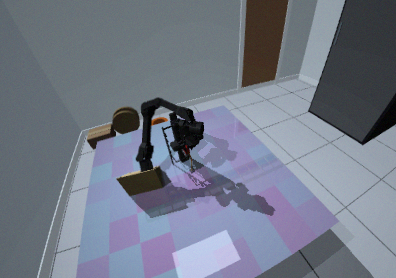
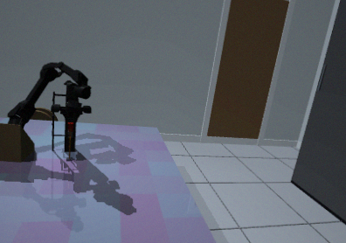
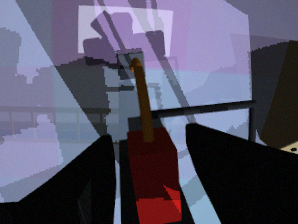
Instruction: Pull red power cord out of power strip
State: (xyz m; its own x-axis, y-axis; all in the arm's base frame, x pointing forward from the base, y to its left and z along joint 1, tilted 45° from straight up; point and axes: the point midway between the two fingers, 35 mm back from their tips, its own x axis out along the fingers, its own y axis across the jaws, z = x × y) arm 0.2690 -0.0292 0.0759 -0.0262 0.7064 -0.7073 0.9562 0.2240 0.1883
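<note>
Right now the red plug is 5 cm to the left of my gripper tip, 2 cm behind it and 1 cm below it.
</note>
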